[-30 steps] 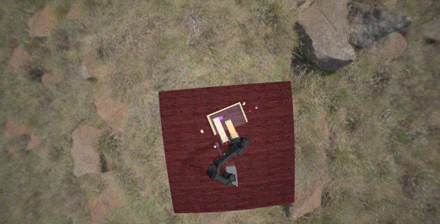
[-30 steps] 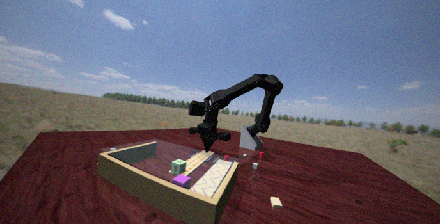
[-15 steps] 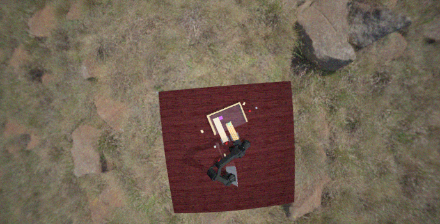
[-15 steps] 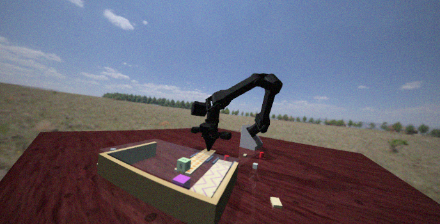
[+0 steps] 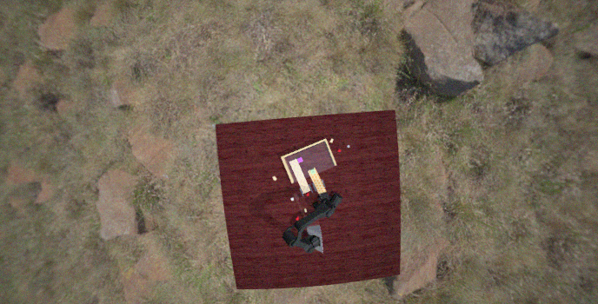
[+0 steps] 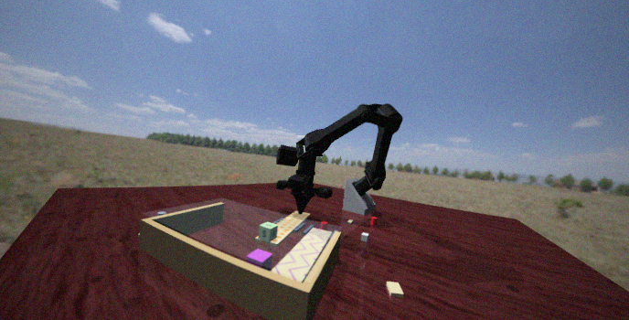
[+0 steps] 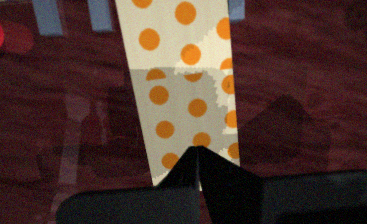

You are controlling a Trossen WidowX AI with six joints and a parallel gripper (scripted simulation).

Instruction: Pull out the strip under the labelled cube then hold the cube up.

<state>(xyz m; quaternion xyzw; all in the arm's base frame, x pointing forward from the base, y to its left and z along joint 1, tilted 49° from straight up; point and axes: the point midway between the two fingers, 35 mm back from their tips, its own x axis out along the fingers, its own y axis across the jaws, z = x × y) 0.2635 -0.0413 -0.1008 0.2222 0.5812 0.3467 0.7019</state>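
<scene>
Now: the orange-dotted cream strip 100 mm ahead of my gripper tip and 30 mm to the left of it. The rest, counted from my gripper tip: white cube: 30 mm ahead, 230 mm to the left; grey disc: 340 mm ahead, 210 mm to the right; tan block: 190 mm ahead, 330 mm to the left.
</scene>
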